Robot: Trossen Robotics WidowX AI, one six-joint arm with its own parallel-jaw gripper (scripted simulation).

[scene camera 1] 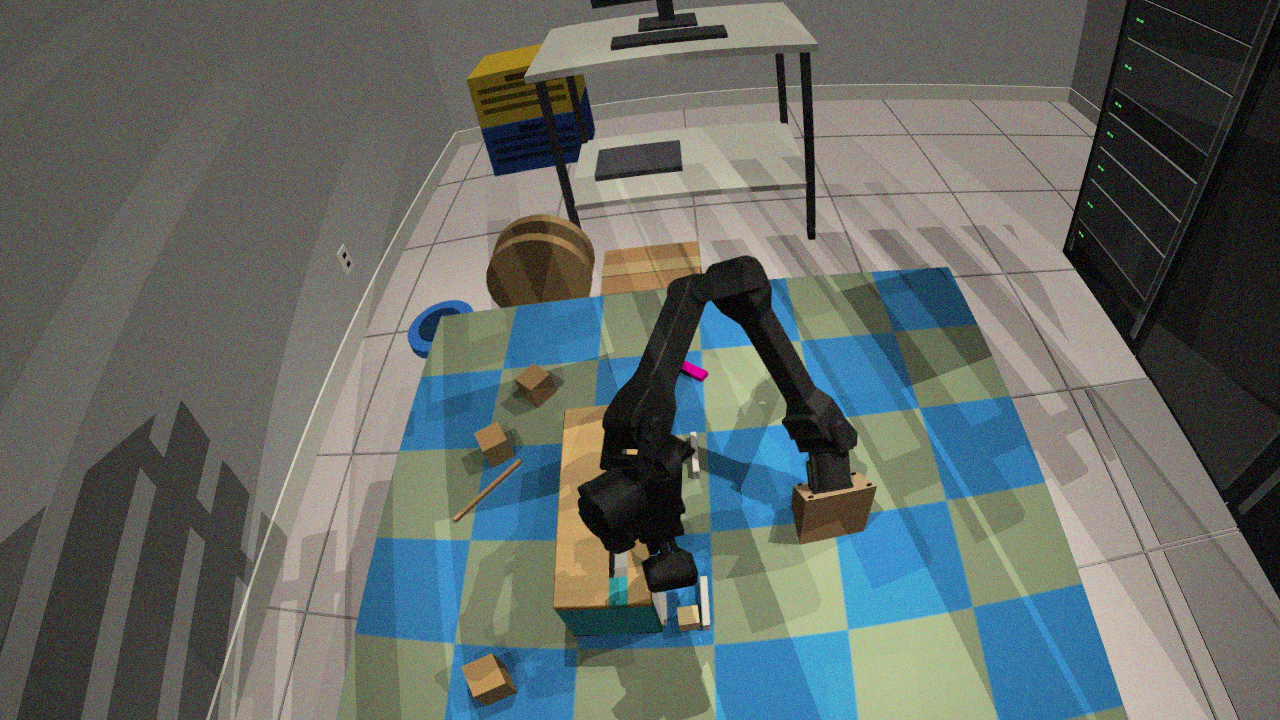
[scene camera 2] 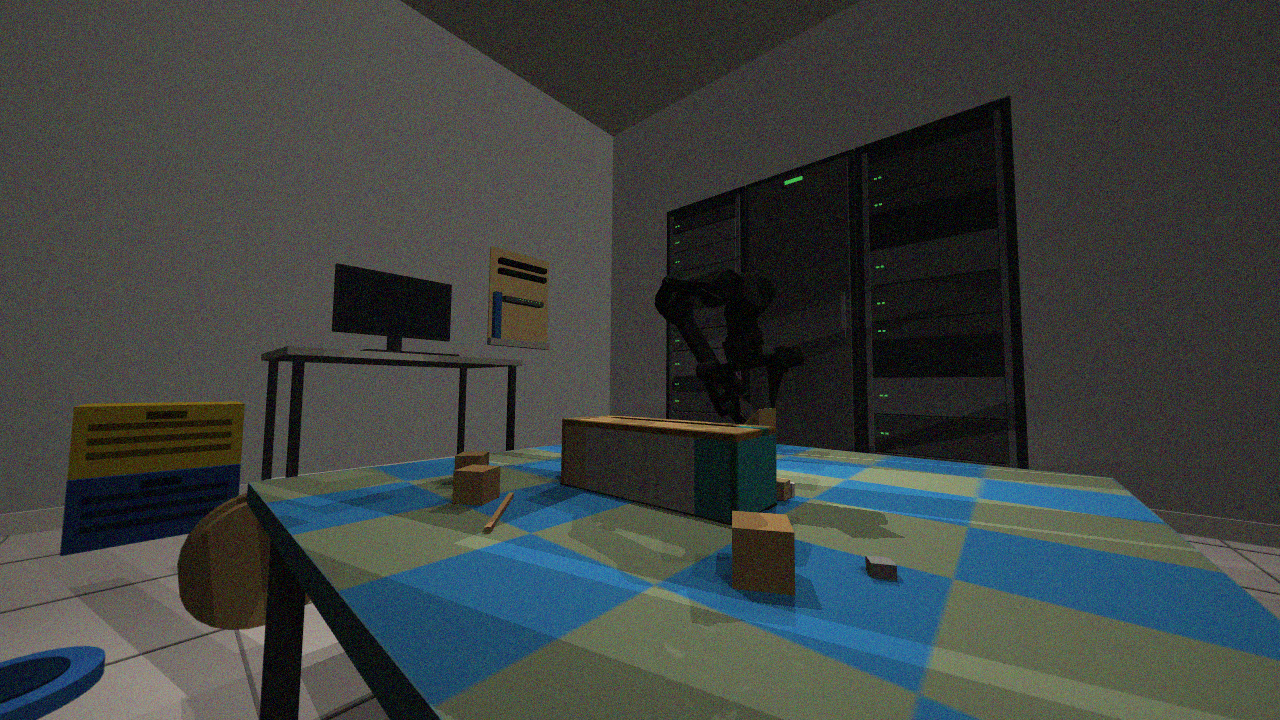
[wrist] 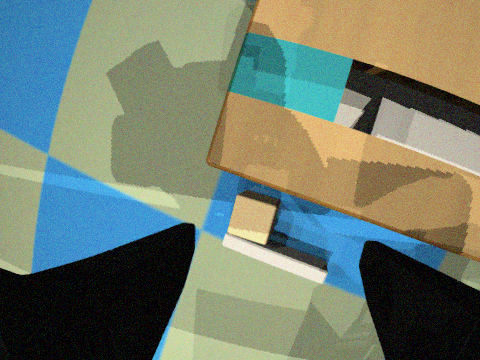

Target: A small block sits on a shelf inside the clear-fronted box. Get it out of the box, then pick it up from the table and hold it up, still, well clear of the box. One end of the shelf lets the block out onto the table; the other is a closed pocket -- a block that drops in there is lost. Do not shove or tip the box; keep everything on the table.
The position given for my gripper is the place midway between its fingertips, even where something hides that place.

In view: my gripper (scene camera 1: 657, 569), a tan block (wrist: 254, 215) and a long tan box (scene camera 1: 596, 592).
The long tan box also shows in the wrist view (wrist: 365, 114). My gripper shows as well in scene camera 2 (scene camera 2: 755, 410) and in the wrist view (wrist: 279, 245).
